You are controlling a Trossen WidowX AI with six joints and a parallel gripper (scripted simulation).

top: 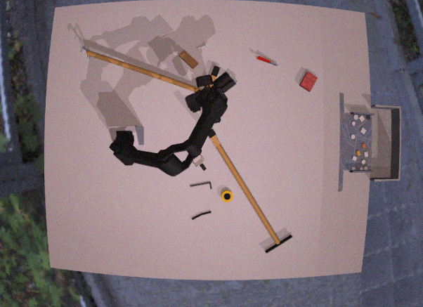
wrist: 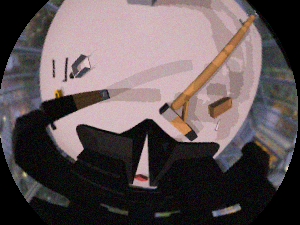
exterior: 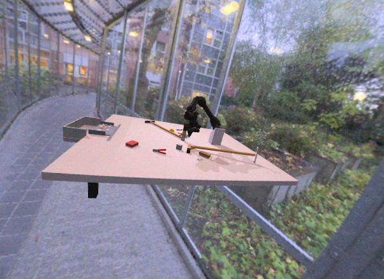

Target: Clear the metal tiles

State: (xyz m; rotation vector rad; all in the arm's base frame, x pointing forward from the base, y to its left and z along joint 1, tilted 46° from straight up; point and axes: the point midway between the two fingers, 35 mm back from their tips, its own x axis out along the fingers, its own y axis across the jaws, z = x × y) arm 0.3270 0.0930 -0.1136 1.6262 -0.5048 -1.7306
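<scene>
The yellow tape roll is 9 cm ahead of my gripper tip, 39 cm to the right of it and 7 cm below it. From my gripper tip the other things lie so: hex key 35 cm to the right, 8 cm below; then grey cube 10 cm ahead, 11 cm to the left, 6 cm below; then wooden block 9 cm behind, 20 cm to the left, 7 cm below.
</scene>
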